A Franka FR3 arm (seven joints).
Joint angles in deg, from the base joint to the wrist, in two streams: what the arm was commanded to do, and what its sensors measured. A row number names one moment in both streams.
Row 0, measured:
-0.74 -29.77 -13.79 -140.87 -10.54 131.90 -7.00
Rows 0 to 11, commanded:
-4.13 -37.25 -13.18 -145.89 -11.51 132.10 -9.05
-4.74 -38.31 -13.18 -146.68 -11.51 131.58 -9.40
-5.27 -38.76 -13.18 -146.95 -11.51 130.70 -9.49
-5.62 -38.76 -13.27 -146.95 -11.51 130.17 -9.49
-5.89 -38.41 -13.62 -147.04 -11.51 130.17 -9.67
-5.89 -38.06 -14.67 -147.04 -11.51 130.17 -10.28
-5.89 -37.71 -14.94 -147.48 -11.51 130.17 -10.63
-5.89 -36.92 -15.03 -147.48 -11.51 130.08 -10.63
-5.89 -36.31 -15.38 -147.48 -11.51 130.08 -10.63
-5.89 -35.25 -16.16 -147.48 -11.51 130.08 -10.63
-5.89 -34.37 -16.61 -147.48 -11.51 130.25 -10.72
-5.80 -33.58 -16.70 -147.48 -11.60 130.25 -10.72
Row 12, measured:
-5.08 -35.08 -16.23 -147.80 -10.88 130.17 -9.83
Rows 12 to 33, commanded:
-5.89 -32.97 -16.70 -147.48 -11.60 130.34 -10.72
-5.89 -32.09 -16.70 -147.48 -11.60 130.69 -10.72
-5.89 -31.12 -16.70 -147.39 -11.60 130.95 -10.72
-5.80 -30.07 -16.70 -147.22 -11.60 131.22 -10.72
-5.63 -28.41 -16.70 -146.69 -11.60 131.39 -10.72
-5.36 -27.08 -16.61 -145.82 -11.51 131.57 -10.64
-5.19 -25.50 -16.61 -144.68 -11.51 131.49 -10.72
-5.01 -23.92 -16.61 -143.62 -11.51 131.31 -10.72
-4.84 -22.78 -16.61 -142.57 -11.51 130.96 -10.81
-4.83 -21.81 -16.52 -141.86 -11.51 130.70 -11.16
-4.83 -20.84 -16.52 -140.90 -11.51 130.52 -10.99
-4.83 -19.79 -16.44 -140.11 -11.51 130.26 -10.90
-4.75 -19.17 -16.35 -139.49 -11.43 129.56 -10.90
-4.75 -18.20 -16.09 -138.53 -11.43 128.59 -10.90
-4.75 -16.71 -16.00 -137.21 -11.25 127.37 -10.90
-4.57 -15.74 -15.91 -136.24 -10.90 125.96 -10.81
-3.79 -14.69 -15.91 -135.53 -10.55 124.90 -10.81
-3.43 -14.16 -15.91 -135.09 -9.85 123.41 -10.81
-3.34 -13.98 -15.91 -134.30 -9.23 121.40 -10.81
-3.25 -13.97 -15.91 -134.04 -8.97 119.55 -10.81
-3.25 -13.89 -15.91 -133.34 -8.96 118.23 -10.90
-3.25 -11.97 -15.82 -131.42 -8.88 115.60 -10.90
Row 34, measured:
-3.53 -13.94 -15.94 -136.04 -10.08 121.35 -10.42
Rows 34 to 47, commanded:
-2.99 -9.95 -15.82 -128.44 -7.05 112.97 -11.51
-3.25 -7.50 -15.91 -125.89 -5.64 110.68 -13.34
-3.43 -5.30 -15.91 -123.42 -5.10 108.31 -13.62
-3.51 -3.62 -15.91 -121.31 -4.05 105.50 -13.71
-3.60 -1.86 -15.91 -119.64 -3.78 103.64 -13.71
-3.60 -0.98 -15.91 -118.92 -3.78 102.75 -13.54
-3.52 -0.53 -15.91 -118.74 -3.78 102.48 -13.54
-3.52 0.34 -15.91 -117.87 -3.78 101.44 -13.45
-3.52 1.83 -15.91 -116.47 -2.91 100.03 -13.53
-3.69 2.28 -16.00 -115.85 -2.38 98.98 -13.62
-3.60 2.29 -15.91 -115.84 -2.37 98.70 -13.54
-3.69 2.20 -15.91 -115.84 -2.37 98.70 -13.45
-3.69 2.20 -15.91 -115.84 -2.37 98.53 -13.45
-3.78 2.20 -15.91 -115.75 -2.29 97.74 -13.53
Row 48, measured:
-3.43 2.10 -15.97 -118.03 -3.70 101.22 -12.36
